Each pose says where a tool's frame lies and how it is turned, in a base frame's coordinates. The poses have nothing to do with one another.
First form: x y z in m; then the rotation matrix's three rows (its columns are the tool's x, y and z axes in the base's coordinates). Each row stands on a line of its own.
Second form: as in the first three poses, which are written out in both.
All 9 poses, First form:
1:
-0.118 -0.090 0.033
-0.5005 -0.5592 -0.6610
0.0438 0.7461 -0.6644
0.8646 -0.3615 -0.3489
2:
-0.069 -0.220 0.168
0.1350 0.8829 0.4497
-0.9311 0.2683 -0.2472
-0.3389 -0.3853 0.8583
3:
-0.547 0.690 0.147
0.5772 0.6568 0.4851
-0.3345 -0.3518 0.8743
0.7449 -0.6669 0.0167
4:
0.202 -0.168 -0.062
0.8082 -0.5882 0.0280
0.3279 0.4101 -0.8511
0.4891 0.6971 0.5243
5:
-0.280 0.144 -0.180
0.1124 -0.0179 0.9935
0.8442 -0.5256 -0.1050
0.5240 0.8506 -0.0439
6:
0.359 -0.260 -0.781
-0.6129 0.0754 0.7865
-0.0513 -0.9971 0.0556
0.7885 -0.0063 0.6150
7:
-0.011 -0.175 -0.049
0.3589 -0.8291 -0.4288
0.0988 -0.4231 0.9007
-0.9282 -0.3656 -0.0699
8:
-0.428 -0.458 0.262
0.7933 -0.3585 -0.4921
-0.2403 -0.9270 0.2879
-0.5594 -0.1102 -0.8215
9:
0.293 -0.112 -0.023
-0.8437 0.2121 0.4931
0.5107 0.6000 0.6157
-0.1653 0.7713 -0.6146
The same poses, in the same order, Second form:
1: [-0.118 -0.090 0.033 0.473 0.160 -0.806 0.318]
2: [-0.069 -0.220 0.168 0.752 -0.046 0.262 -0.603]
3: [-0.547 0.690 0.147 0.557 -0.691 -0.117 -0.445]
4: [0.202 -0.168 -0.062 0.828 0.467 -0.139 0.277]
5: [-0.280 0.144 -0.180 0.368 0.648 0.319 0.585]
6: [0.359 -0.260 -0.781 0.035 -0.439 -0.014 -0.898]
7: [-0.011 -0.175 -0.049 0.465 -0.680 0.268 0.499]
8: [-0.428 -0.458 0.262 0.106 -0.941 0.159 0.279]
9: [0.293 -0.112 -0.023 0.188 0.207 0.874 0.397]
